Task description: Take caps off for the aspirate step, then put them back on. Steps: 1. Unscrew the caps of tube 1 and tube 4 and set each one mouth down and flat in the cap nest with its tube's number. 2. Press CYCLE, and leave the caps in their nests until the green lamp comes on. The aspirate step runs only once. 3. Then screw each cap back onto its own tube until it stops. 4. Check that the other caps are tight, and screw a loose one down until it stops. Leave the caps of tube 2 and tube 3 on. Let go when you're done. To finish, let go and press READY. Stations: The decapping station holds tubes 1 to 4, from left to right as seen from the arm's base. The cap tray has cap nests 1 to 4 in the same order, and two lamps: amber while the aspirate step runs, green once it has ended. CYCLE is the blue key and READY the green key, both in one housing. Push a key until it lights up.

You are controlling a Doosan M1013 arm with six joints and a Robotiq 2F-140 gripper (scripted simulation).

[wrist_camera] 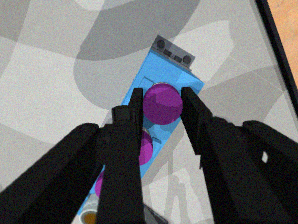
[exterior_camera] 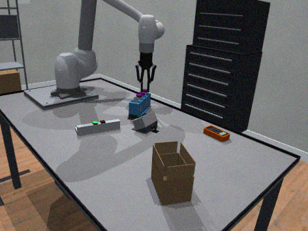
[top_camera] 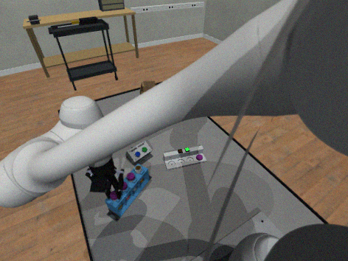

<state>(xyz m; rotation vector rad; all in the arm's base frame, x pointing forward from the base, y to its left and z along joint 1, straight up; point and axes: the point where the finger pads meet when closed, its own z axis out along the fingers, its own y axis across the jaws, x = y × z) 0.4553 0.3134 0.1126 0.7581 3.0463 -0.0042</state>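
Right now my hand is 30 mm above the purple cap. The rest, counted from my hand: grey key housing 230 mm ahead, 190 mm to the right, 90 mm below; green ready key 220 mm ahead, 210 mm to the right, 80 mm below; blue cycle key 210 mm ahead, 170 mm to the right, 80 mm below.
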